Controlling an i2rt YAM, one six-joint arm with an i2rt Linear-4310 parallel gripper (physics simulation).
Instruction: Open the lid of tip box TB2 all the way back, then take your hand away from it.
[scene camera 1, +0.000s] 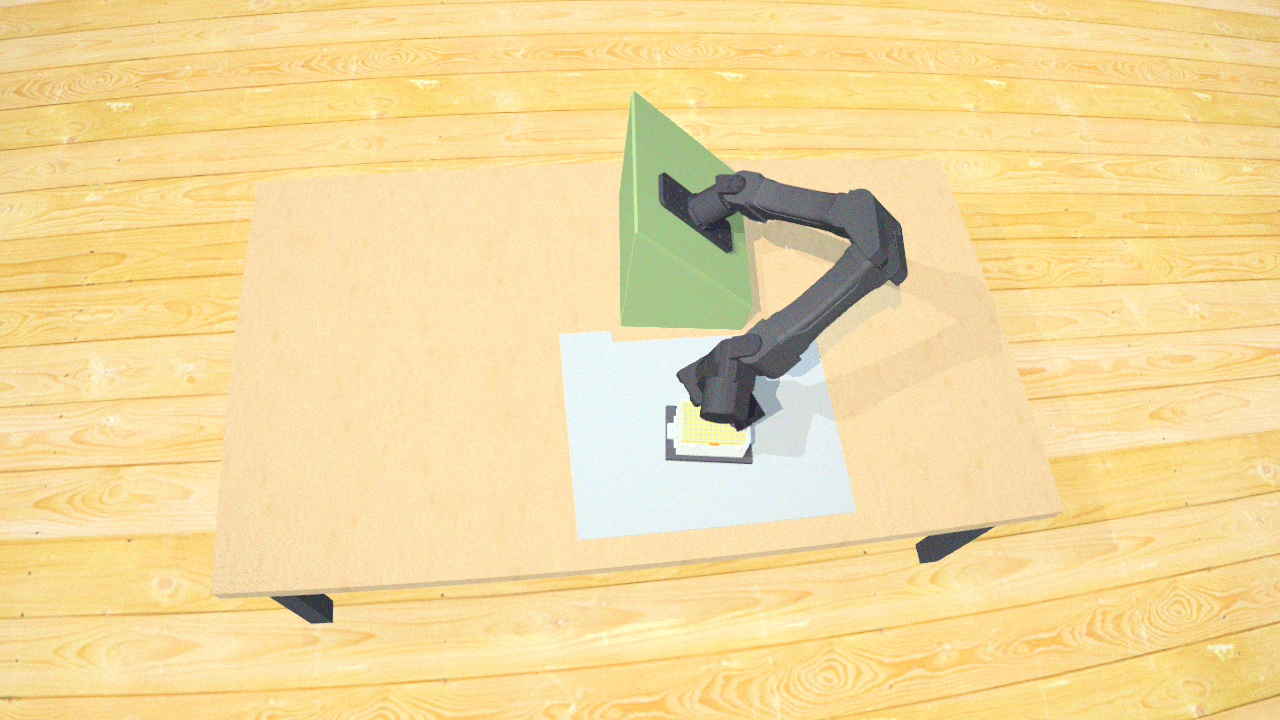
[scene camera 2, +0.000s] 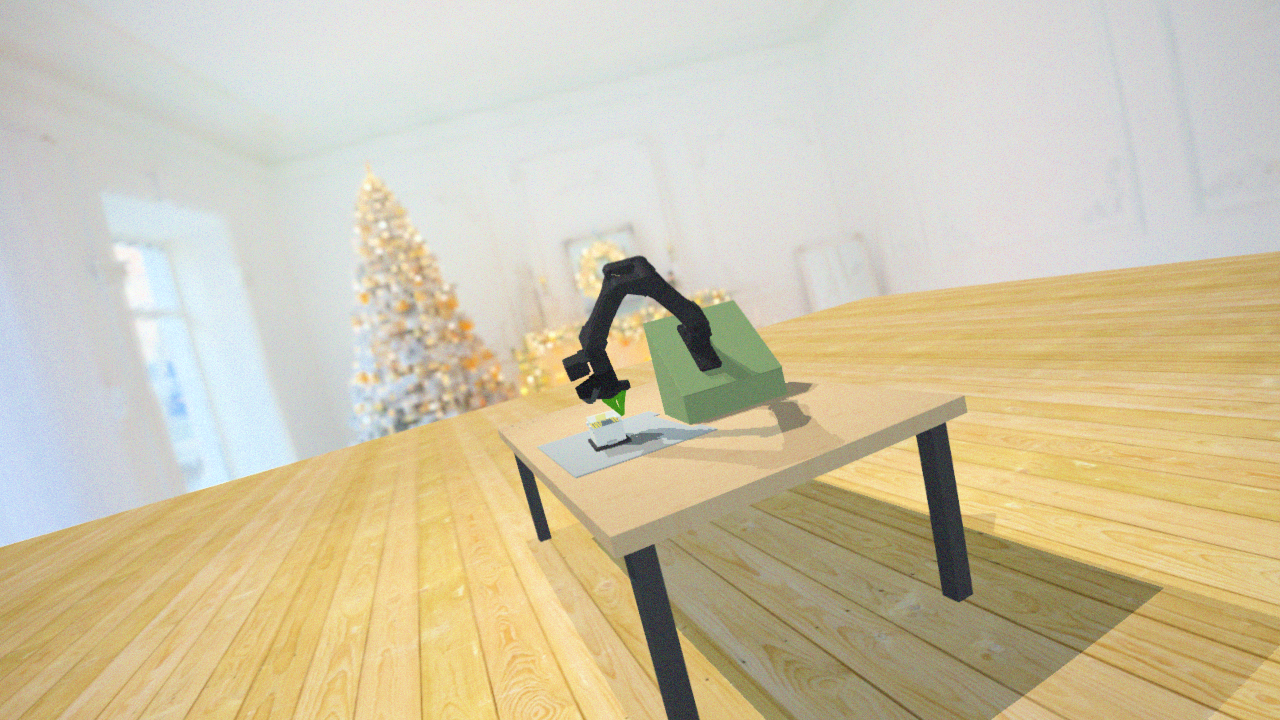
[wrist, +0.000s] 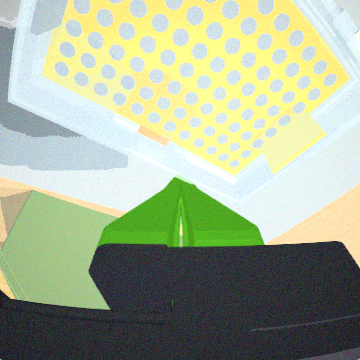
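Seen in the pictures: gripper, fingertip midpoint: (scene camera 1: 695, 389) (scene camera 2: 622, 415) (wrist: 180, 182); arm's base, link origin: (scene camera 1: 694, 215) (scene camera 2: 698, 346).
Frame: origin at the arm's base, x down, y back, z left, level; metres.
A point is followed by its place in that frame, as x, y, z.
Observation:
The tip box (scene camera 1: 707, 449) {0.156, -0.389, 0.033} (scene camera 2: 607, 433) {0.157, -0.354, 0.102} has a white body and a yellow rack (scene camera 1: 702, 420) {0.117, -0.351, 0.019} (wrist: 171, 73) {0.117, -0.344, 0.054} with rows of round holes. No TB2 label can be read. Its clear lid (wrist: 107, 135) {0.117, -0.310, 0.064} seems to lie down over the rack; its exact angle is hard to tell. A small orange tab (wrist: 153, 135) {0.117, -0.319, 0.048} shows on the near side in the wrist view. My gripper (scene camera 2: 622, 412) {0.137, -0.283, 0.012} (wrist: 180, 182) {0.137, -0.283, 0.012} is shut and empty, its green fingertips together at the near edge of the box in the wrist view. Whether they touch the lid is unclear. In scene camera 1 the arm hides the fingers.
The box sits in a dark holder (scene camera 1: 707, 460) {0.187, -0.397, 0.038} on a pale blue mat (scene camera 1: 617, 483) {0.195, -0.442, -0.121} (scene camera 2: 572, 461) {0.194, -0.472, 0.145}. A green wedge-shaped base (scene camera 1: 675, 286) {0.050, -0.123, -0.031} (scene camera 2: 729, 394) {0.146, 0.019, 0.117} (wrist: 55, 240) {0.144, -0.122, 0.071} carries the arm behind the mat. The wooden table (scene camera 1: 402, 358) {0.198, -0.213, -0.524} (scene camera 2: 760, 456) {0.197, -0.119, 0.582} extends around them.

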